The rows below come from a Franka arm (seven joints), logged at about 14 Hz.
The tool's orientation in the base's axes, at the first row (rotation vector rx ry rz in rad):
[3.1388, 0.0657, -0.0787]
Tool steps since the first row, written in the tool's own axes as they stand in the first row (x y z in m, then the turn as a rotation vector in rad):
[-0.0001, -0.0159, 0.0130, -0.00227, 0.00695, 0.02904]
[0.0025, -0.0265, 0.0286, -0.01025, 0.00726, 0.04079]
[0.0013, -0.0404, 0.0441, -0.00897, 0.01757, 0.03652]
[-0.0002, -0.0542, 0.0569, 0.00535, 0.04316, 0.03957]
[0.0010, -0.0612, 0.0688, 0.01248, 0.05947, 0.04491]
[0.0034, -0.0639, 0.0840, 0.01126, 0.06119, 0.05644]
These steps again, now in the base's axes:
[-0.0014, 0.0159, -0.0130, -0.00343, -0.00710, -0.02889]
[0.0000, 0.0265, -0.0287, -0.01197, -0.00777, -0.04022]
[-0.0026, 0.0403, -0.0441, -0.01004, -0.01801, -0.03602]
[-0.0053, 0.0540, -0.0568, 0.00516, -0.04298, -0.03979]
[-0.0050, 0.0610, -0.0688, 0.01269, -0.05899, -0.04547]
[-0.0035, 0.0638, -0.0841, 0.01097, -0.06079, -0.05693]

